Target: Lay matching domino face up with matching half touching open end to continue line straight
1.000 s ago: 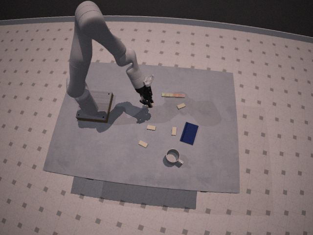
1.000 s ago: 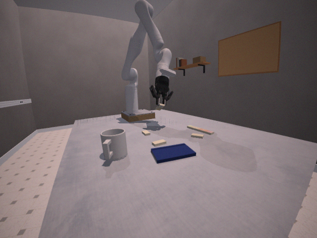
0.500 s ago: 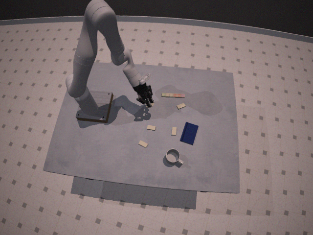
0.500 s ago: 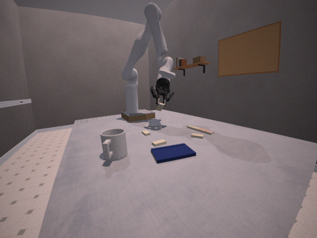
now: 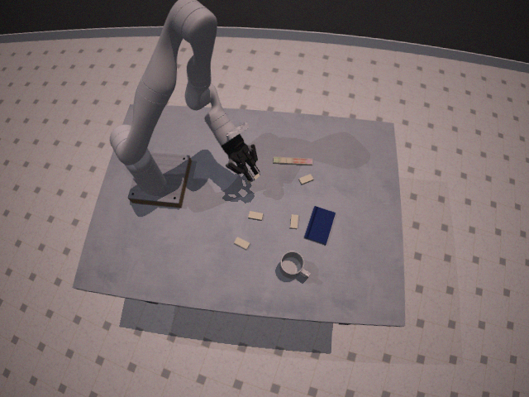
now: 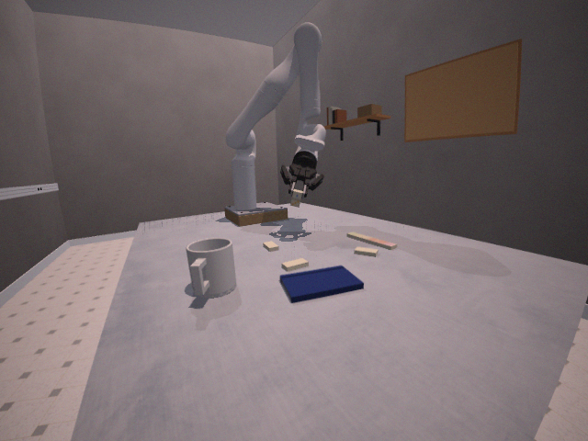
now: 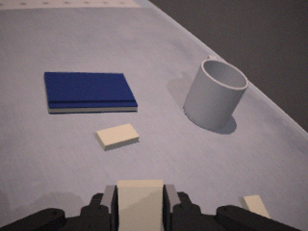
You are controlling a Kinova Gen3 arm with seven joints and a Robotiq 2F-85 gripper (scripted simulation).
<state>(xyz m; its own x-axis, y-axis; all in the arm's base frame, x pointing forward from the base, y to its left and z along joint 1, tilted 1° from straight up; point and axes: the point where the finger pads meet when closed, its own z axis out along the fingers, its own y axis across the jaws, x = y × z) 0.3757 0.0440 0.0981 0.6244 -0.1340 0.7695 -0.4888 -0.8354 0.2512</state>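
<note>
Right now my hand is 20 mm above the cream domino and 10 mm to the left of it.
</note>
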